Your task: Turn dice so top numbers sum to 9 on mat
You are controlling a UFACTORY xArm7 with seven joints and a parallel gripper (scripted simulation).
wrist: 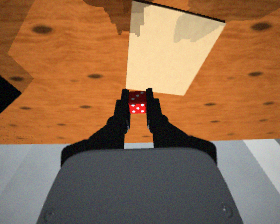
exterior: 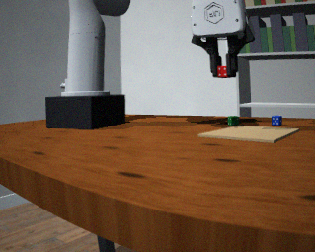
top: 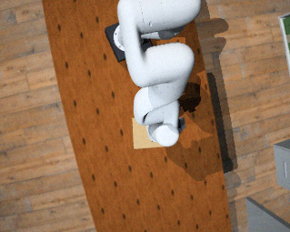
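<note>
Now: hand 50 mm short of the tan mat and 120 mm above it. Also, from my hand: red die 10 mm below; then blue die 80 mm ahead, 140 mm to the left, 110 mm below; then green die 20 mm behind, 110 mm to the left, 110 mm below.
</note>
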